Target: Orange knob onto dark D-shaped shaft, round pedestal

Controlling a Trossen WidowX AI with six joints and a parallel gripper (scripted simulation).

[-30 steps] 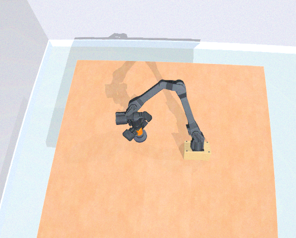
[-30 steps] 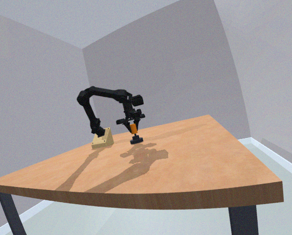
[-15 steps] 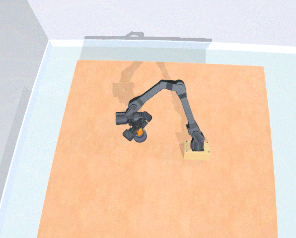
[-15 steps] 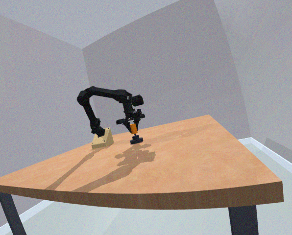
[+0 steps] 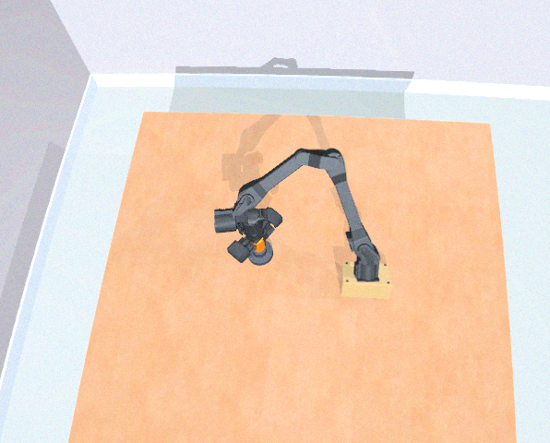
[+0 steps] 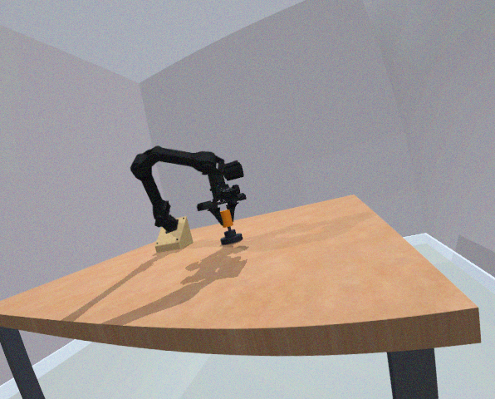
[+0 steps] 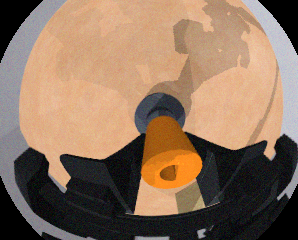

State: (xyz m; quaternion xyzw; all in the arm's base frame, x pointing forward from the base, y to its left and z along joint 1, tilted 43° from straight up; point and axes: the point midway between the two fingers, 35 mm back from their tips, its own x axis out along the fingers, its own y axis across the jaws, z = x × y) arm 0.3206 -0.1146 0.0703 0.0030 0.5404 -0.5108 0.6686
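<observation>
My gripper tip is 2 cm below the orange knob. From my gripper tip the other things lie so: dark round pedestal: 4 cm below.
</observation>
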